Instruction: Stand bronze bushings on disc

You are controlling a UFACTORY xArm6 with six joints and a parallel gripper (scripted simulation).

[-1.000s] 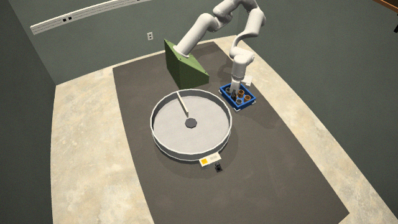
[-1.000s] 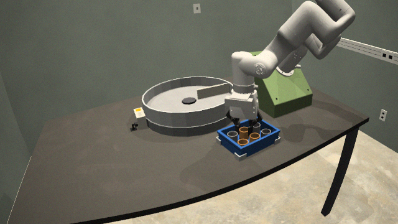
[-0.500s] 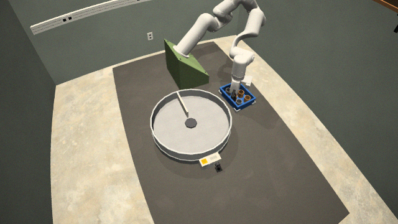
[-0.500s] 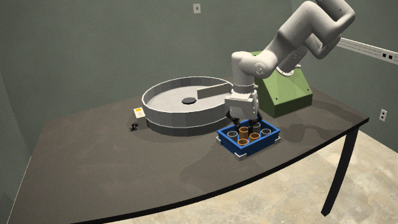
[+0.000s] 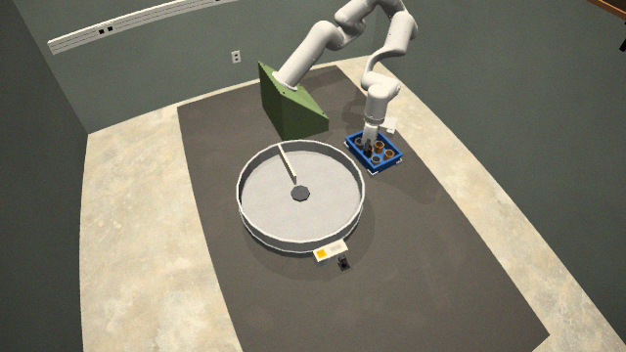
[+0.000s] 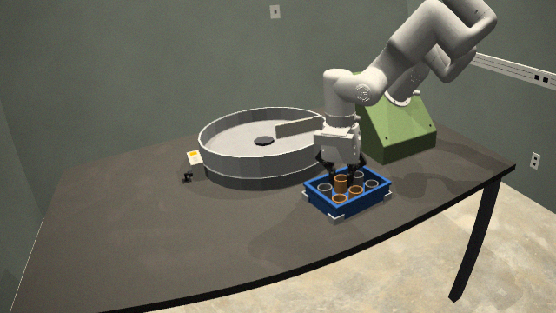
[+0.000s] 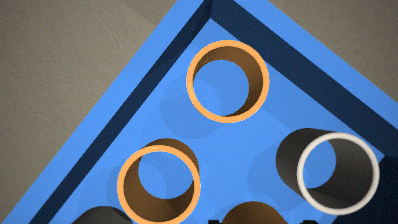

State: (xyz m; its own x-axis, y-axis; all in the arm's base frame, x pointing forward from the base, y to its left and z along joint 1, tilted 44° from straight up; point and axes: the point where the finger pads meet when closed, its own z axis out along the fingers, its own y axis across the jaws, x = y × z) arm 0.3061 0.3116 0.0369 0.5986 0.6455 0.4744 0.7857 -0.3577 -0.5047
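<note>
Right now the blue crate is 1 cm behind my hand, 3 cm to the left of it and 3 cm below it. The rest, counted from my hand: grey turntable disc (14 cm ahead, 31 cm to the right).
</note>
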